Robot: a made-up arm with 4 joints. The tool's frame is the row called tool.
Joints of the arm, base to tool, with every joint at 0 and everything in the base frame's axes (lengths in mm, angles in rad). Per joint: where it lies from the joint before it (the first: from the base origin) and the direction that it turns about. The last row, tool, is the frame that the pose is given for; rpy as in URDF.
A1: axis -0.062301 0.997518 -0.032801 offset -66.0 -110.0 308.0
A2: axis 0 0 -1 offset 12.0 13.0 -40.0
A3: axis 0 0 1 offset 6.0 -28.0 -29.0
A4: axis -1 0 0 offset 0.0 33.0 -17.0
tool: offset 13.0 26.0 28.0 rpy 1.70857 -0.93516 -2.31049
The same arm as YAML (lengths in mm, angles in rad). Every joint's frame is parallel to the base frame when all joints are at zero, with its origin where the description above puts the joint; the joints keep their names.
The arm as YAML. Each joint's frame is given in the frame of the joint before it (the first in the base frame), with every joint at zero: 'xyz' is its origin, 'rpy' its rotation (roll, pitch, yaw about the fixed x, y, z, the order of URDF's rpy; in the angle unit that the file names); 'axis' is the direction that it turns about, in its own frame. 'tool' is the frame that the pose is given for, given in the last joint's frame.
units:
  length: mm
  angle: rad
joints:
  - name: A1
    type: revolute
    origin:
      xyz: [-66.0, -110.0, 308.0]
      rpy: [0.0, 0.0, 0.0]
    axis: [-0.062301, 0.997518, -0.032801]
  - name: A2
    type: revolute
    origin:
      xyz: [12.0, 13.0, -40.0]
      rpy: [0.0, 0.0, 0.0]
    axis: [0.0, 0.0, -1.0]
  - name: A3
    type: revolute
    origin:
      xyz: [6.0, -28.0, -29.0]
      rpy: [0.0, 0.0, 0.0]
    axis: [0.0, 0.0, 1.0]
  - name: A4
    type: revolute
    origin:
      xyz: [0.0, 33.0, -17.0]
      rpy: [0.0, 0.0, 0.0]
    axis: [-1.0, 0.0, 0.0]
tool:
  origin:
    xyz: [13.0, 26.0, 28.0]
    rpy: [1.7086, -0.9352, -2.3105]

